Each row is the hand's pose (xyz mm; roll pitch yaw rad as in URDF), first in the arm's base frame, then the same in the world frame.
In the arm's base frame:
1: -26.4 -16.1 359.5 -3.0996 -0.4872 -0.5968
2: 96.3 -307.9 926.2 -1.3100 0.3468 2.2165
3: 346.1 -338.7 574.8 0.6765 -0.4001 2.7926
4: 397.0 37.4 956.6 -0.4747 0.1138 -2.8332
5: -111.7 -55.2 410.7 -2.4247 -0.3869 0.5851
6: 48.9 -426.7 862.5 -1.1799 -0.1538 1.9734
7: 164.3 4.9 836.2 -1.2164 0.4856 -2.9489
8: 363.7 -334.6 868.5 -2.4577 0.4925 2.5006
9: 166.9 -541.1 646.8 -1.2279 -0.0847 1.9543
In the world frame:
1: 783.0 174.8 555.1 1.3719 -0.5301 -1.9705
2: 1005.1 -344.6 874.8 0.5956 0.8575 1.1088
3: 594.6 -209.3 880.9 2.0637 0.2779 0.1995
4: 798.4 -558.3 525.3 0.9998 -0.3207 0.7729
5: 879.9 185.5 598.8 2.6009 0.5312 -2.0173
6: 999.6 -261.5 990.9 -0.0493 1.0992 0.1728
7: 912.7 -322.4 556.1 0.2042 -0.1630 1.1382
8: 754.4 -456.0 892.5 -0.6161 0.5665 1.1886
9: 771.3 -154.5 1090.8 0.0186 1.1426 0.3040

